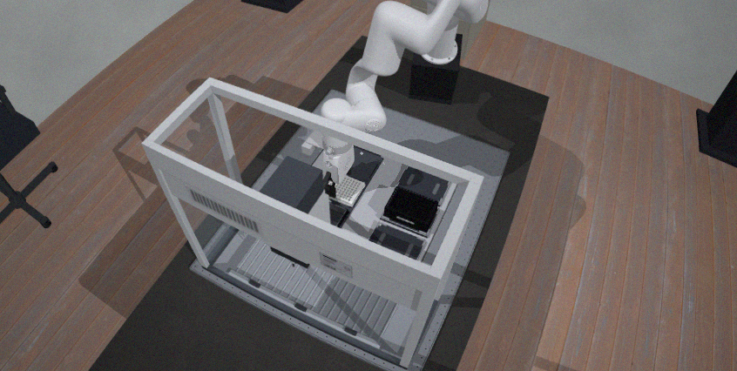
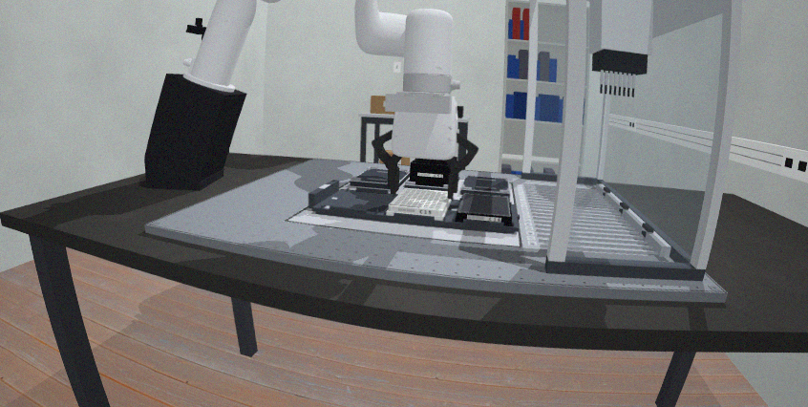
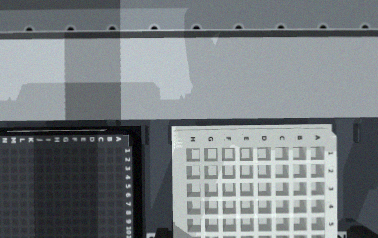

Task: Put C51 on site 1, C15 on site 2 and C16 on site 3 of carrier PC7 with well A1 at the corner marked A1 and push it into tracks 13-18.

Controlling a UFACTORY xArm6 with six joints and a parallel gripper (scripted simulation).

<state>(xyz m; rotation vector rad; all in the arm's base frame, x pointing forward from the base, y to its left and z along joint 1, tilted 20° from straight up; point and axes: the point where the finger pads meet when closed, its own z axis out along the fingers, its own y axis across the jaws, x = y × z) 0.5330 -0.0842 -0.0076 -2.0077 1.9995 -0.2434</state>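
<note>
The white 96-well plate C15 lies 20 mm below my hand. Also, from my hand: apron: 10 mm behind, 90 mm to the left, 40 mm below; then dark carrier PC7: 10 mm behind, 20 mm below; then nest S3: 100 mm ahead, 220 mm to the left, 30 mm below.
</note>
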